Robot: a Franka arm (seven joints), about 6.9 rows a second.
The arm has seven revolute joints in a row. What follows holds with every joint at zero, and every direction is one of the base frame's. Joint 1 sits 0.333 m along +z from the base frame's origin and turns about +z. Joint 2 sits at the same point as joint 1 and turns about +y. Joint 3 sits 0.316 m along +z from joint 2 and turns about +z. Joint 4 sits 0.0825 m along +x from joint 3 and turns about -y. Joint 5 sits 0.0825 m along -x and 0.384 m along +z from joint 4 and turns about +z. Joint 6 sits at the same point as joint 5 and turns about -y. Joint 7 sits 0.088 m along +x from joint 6 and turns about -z. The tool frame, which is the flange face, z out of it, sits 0.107 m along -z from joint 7; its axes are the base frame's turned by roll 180, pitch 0 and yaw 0 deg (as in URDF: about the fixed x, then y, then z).
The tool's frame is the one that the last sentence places.
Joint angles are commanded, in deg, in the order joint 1, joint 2, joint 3, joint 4, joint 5, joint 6, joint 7. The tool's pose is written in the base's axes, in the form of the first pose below.
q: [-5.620 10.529 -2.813 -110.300 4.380 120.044 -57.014]
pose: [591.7, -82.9, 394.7], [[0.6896, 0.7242, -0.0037], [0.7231, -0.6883, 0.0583], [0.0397, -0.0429, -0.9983]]
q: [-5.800 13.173 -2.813 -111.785 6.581 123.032 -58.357]
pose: [593.0, -83.9, 359.9], [[0.6935, 0.7202, -0.0172], [0.7186, -0.6898, 0.0885], [0.0518, -0.0737, -0.9959]]
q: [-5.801 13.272 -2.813 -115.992 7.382 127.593 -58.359]
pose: [581.5, -83.3, 333.3], [[0.7047, 0.7094, -0.0110], [0.7071, -0.7009, 0.0933], [0.0584, -0.0735, -0.9956]]
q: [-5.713 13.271 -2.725 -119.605 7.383 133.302 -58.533]
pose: [573.4, -82.2, 314.7], [[0.7047, 0.7091, 0.0237], [0.7057, -0.7040, 0.0801], [0.0734, -0.0397, -0.9965]]
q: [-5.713 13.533 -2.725 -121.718 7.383 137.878 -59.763]
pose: [569.9, -83.3, 303.6], [[0.6913, 0.7201, 0.0604], [0.7169, -0.6939, 0.0670], [0.0902, -0.0030, -0.9959]]
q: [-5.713 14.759 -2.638 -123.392 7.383 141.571 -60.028]
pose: [566.1, -83.1, 285.1], [[0.6896, 0.7205, 0.0729], [0.7183, -0.6933, 0.0583], [0.0926, 0.0121, -0.9956]]
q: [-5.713 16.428 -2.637 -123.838 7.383 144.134 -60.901]
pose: [566.2, -84.0, 269.5], [[0.6803, 0.7286, 0.0797], [0.7271, -0.6846, 0.0514], [0.0920, 0.0229, -0.9955]]
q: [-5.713 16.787 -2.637 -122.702 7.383 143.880 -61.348]
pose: [572.1, -84.7, 273.5], [[0.6733, 0.7340, 0.0887], [0.7330, -0.6784, 0.0503], [0.0971, 0.0311, -0.9948]]
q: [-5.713 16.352 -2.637 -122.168 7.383 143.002 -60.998]
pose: [574.2, -84.6, 280.3], [[0.6767, 0.7307, 0.0906], [0.7295, -0.6820, 0.0520], [0.0998, 0.0309, -0.9945]]
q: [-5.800 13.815 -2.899 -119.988 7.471 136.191 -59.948]
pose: [575.9, -86.1, 310.9], [[0.6913, 0.7203, 0.0572], [0.7169, -0.6936, 0.0702], [0.0902, -0.0075, -0.9959]]
